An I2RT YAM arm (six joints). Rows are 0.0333 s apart.
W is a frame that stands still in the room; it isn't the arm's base.
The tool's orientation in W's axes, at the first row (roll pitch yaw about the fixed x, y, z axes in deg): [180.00 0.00 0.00]
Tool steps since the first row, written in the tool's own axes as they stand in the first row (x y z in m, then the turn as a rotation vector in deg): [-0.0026 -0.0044 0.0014 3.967 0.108 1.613]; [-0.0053 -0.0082 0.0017 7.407 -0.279 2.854]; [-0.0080 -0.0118 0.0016 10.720 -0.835 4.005]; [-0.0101 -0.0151 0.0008 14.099 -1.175 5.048]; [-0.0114 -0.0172 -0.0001 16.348 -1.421 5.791]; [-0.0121 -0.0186 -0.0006 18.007 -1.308 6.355]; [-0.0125 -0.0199 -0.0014 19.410 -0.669 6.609]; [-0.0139 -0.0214 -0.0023 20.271 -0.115 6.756]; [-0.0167 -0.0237 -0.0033 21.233 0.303 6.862]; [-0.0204 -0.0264 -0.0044 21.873 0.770 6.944]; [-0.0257 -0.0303 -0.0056 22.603 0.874 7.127]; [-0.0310 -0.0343 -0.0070 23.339 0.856 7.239]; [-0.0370 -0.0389 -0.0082 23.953 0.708 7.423]
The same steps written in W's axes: [-0.0026 0.0044 -0.0014 3.967 -0.108 -1.613]; [-0.0053 0.0082 -0.0017 7.407 0.279 -2.854]; [-0.0080 0.0118 -0.0016 10.720 0.835 -4.005]; [-0.0101 0.0151 -0.0008 14.099 1.175 -5.048]; [-0.0114 0.0172 0.0001 16.348 1.421 -5.791]; [-0.0121 0.0186 0.0006 18.007 1.308 -6.355]; [-0.0125 0.0199 0.0014 19.410 0.669 -6.609]; [-0.0139 0.0214 0.0023 20.271 0.115 -6.756]; [-0.0167 0.0237 0.0033 21.233 -0.303 -6.862]; [-0.0204 0.0264 0.0044 21.873 -0.770 -6.944]; [-0.0257 0.0303 0.0056 22.603 -0.874 -7.127]; [-0.0310 0.0343 0.0070 23.339 -0.856 -7.239]; [-0.0370 0.0389 0.0082 23.953 -0.708 -7.423]
